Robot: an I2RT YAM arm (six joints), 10 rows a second.
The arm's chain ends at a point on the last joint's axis. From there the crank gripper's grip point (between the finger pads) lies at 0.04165 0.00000 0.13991 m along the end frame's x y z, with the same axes.
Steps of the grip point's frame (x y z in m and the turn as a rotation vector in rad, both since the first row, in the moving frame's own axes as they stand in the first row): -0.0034, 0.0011, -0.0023, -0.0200, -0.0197, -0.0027; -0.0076, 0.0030, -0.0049, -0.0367, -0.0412, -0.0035; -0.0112, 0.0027, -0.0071, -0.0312, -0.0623, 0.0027; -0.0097, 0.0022, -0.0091, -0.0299, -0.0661, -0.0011; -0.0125, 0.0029, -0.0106, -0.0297, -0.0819, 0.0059; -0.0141, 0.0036, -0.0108, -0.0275, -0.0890, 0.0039; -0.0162, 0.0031, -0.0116, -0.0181, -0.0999, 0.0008; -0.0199, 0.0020, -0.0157, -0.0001, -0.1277, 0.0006; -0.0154, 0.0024, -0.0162, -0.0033, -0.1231, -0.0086; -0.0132, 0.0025, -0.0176, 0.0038, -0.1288, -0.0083
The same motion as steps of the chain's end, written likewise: -0.0006, -0.0016, -0.0031, -0.0200, -0.0197, -0.0027; -0.0018, -0.0020, -0.0064, -0.0367, -0.0412, -0.0035; -0.0024, -0.0018, -0.0094, -0.0312, -0.0623, 0.0027; -0.0004, -0.0020, -0.0115, -0.0299, -0.0661, -0.0011; -0.0009, -0.0015, -0.0135, -0.0297, -0.0819, 0.0059; -0.0015, -0.0004, -0.0139, -0.0275, -0.0890, 0.0039; -0.0020, 0.0005, -0.0150, -0.0181, -0.0999, 0.0008; -0.0017, 0.0020, -0.0199, -0.0001, -0.1277, 0.0006; 0.0021, 0.0022, -0.0203, -0.0033, -0.1231, -0.0086; 0.0051, 0.0033, -0.0218, 0.0038, -0.1288, -0.0083
